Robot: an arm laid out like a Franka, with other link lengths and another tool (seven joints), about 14 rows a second.
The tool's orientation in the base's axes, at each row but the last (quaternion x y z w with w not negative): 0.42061, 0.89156, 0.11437, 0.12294; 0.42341, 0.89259, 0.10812, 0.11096; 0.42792, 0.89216, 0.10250, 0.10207; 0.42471, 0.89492, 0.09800, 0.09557; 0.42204, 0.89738, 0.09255, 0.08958; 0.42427, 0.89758, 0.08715, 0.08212; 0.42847, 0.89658, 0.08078, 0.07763; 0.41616, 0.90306, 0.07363, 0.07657; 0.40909, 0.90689, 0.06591, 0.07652
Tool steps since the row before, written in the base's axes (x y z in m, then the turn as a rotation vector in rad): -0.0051, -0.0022, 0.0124, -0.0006, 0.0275, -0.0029; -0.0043, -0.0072, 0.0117, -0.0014, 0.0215, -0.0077; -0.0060, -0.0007, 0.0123, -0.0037, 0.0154, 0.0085; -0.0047, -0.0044, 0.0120, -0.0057, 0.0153, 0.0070; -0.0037, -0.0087, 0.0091, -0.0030, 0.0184, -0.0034; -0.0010, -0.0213, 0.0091, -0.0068, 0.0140, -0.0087; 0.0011, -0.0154, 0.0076, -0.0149, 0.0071, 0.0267; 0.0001, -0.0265, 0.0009, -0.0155, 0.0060, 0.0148; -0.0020, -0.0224, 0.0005, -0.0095, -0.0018, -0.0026
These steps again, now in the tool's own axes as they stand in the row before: -0.0001, -0.0012, -0.0135, 0.0221, 0.0157, 0.0053; -0.0042, -0.0042, -0.0131, 0.0185, 0.0101, 0.0091; 0.0020, -0.0016, -0.0135, 0.0135, 0.0090, -0.0077; -0.0016, -0.0031, -0.0132, 0.0148, 0.0071, -0.0067; -0.0052, -0.0060, -0.0105, 0.0164, 0.0085, 0.0042; -0.0166, -0.0120, -0.0109, 0.0158, 0.0017, 0.0082; -0.0132, -0.0071, -0.0084, 0.0129, -0.0012, -0.0286; -0.0204, -0.0168, -0.0027, 0.0134, -0.0047, -0.0171; -0.0156, -0.0161, -0.0022, 0.0051, -0.0086, 0.0006
